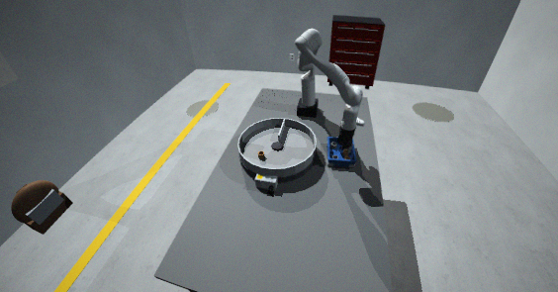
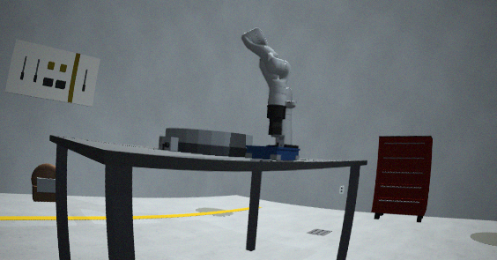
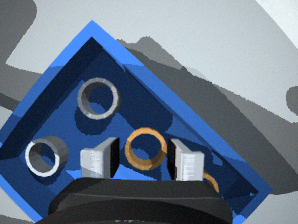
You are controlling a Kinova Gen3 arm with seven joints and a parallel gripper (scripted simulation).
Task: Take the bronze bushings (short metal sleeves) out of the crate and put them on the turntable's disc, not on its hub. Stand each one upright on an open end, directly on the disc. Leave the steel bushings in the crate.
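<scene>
Right now the blue crate is 3 cm to the right of my hand, 3 cm below it and 1 cm ahead of it. From my hand the other things lie so: turntable: 37 cm to the right, 9 cm ahead.
</scene>
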